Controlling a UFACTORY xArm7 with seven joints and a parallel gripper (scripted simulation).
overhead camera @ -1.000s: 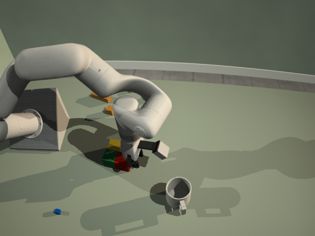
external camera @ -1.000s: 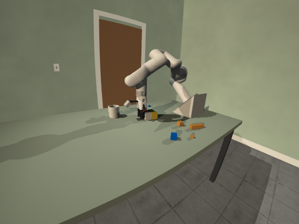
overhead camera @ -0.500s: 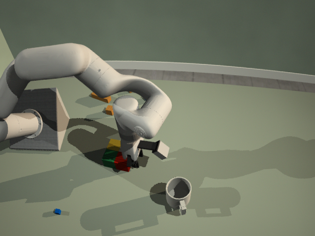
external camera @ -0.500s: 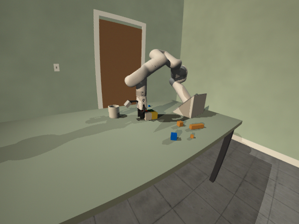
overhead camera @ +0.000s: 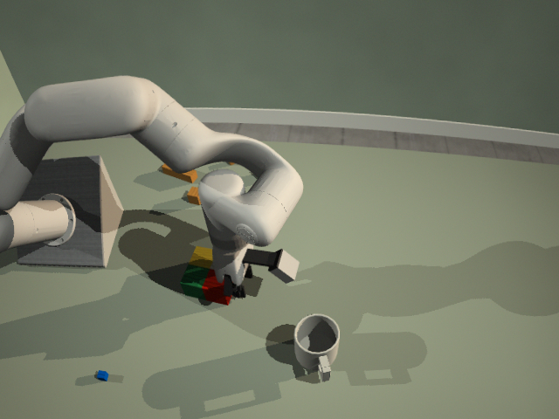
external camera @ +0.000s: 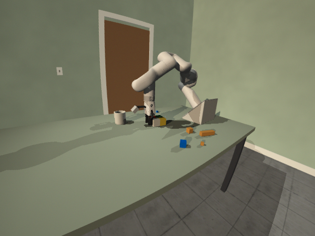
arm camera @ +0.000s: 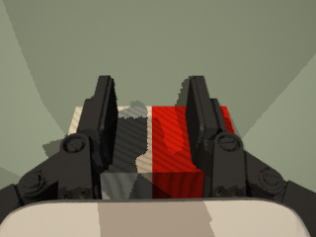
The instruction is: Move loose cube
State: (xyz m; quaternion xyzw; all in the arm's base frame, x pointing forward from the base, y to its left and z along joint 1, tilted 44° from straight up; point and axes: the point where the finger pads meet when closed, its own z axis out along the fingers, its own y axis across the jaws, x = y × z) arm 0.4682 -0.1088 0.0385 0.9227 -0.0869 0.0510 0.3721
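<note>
Now: hand 3 cm to the right of the beige cube and 3 cm past it. Also, from my hand: long orange block 34 cm to the left, 21 cm behind, 1 cm below; red cube 4 cm behind, 2 cm to the right; yellow cube 8 cm behind, 4 cm to the left.
</note>
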